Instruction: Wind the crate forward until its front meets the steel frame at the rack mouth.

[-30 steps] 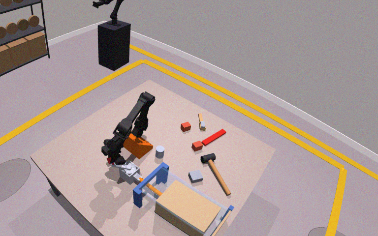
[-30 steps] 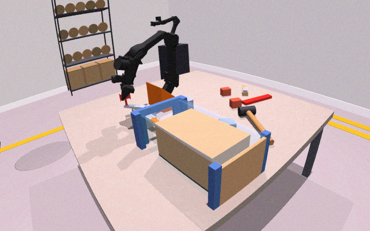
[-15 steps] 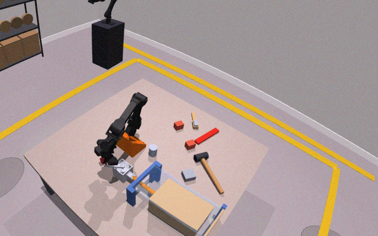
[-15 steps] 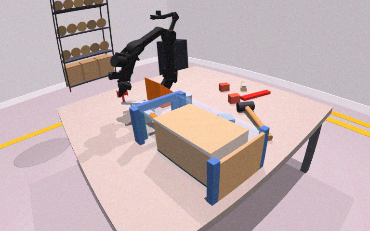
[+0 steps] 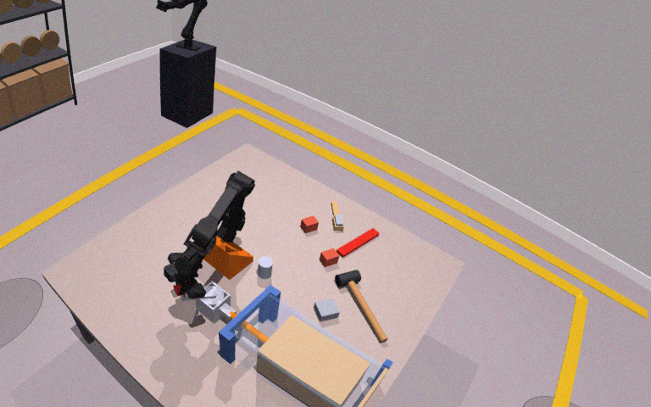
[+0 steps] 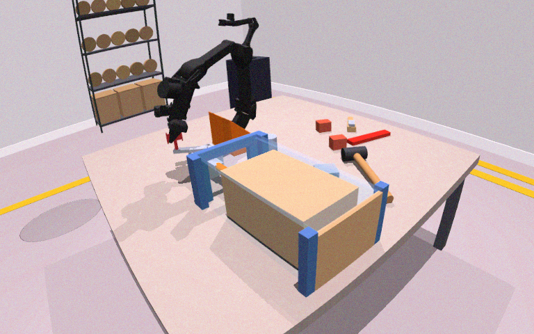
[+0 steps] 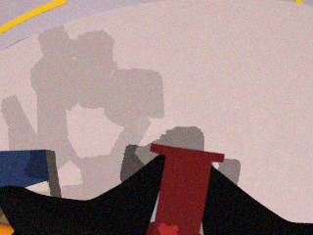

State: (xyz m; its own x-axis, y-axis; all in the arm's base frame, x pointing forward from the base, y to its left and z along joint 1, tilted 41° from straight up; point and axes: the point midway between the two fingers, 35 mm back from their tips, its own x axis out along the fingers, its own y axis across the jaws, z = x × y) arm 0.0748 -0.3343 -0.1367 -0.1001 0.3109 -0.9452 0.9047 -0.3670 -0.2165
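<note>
My gripper tip is now 40 mm to the right of the winch handle, 30 mm short of it and 30 mm above it. Round my gripper tip: red knob 20 mm to the left, 10 mm ahead; grey hand winch 100 mm below, 80 mm to the left, 60 mm ahead; blue steel frame 240 mm ahead, 80 mm to the left, 30 mm below.
</note>
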